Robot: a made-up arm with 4 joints.
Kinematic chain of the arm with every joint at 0, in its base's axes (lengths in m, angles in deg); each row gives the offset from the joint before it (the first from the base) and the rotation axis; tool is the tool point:
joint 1: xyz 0 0 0.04 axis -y
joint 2: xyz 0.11 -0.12 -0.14 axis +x
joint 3: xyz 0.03 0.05 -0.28 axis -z
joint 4: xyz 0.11 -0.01 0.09 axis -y
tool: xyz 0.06 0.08 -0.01
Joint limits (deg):
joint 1: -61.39..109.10
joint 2: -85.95..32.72
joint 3: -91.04..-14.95
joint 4: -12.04..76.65
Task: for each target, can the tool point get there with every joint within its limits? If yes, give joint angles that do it. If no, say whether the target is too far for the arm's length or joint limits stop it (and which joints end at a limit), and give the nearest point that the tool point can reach.
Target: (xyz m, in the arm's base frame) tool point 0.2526 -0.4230 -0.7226
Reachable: no: too far | nearest point 0.1458 -0.2607 -0.4002 | short by 0.376 m
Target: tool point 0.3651 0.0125 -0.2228
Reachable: yes | joints 31.29 -23.41 -56.52 0.96
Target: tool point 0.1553 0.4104 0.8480
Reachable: no: too far | nearest point 0.1542 0.1170 0.3928 | short by 0.542 m
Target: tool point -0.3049 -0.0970 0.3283
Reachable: no: joint limits stop it (at a limit: joint 1, joint 2, joint 3, joint 4) | nearest point 0.0790 0.0804 0.3330 | short by 0.423 m
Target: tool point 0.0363 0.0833 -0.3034
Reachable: yes | joints -12.77 -7.16 -76.08 38.96
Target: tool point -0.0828 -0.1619 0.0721
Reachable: no: joint limits stop it (at a limit: joint 1, joint 2, joint 3, joint 4) | nearest point -0.1030 0.1058 -0.0931 | short by 0.315 m
